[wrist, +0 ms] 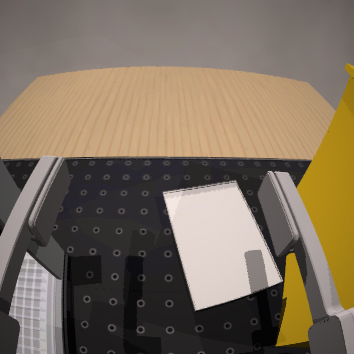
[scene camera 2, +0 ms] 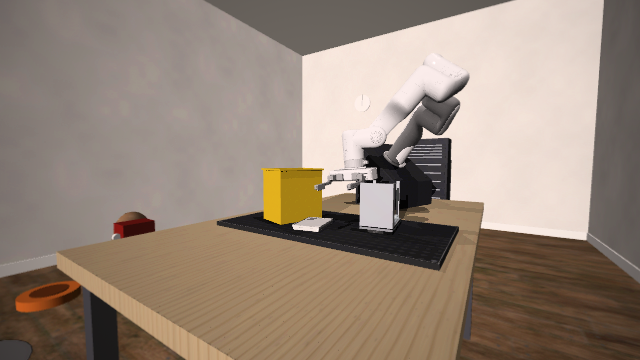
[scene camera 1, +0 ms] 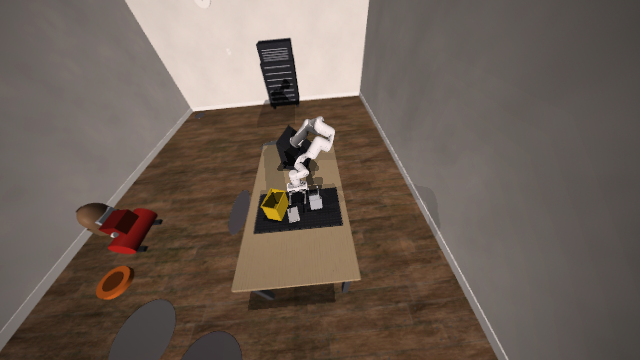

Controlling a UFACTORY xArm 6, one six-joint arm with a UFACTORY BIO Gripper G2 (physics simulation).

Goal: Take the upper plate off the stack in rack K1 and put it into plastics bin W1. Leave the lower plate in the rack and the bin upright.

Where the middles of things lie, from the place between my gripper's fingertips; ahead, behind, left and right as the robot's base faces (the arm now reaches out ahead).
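The yellow plastics bin W1 (scene camera 2: 289,196) is 2 cm behind my hand and 3 cm below it, and it's 18 cm to the right of the hand.
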